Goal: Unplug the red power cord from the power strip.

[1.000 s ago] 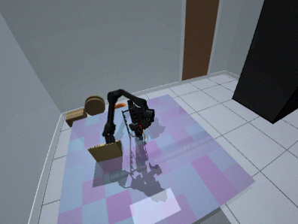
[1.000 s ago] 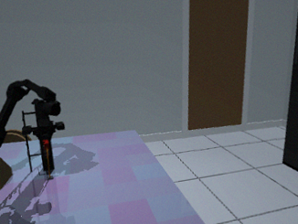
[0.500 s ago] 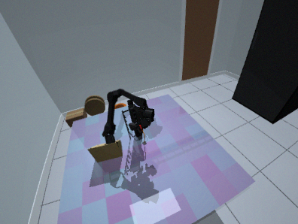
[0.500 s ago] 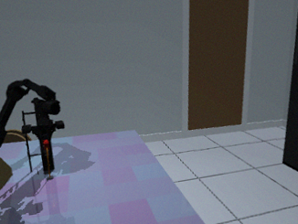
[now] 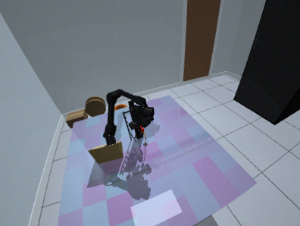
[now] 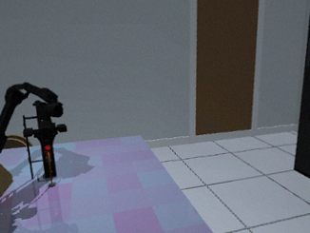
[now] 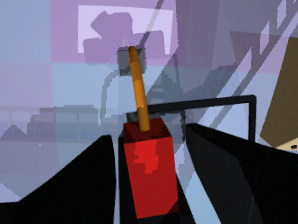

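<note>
Now: the red plug 2 cm behind my gripper tip, 4 cm to the left of it and 1 cm below it.
</note>
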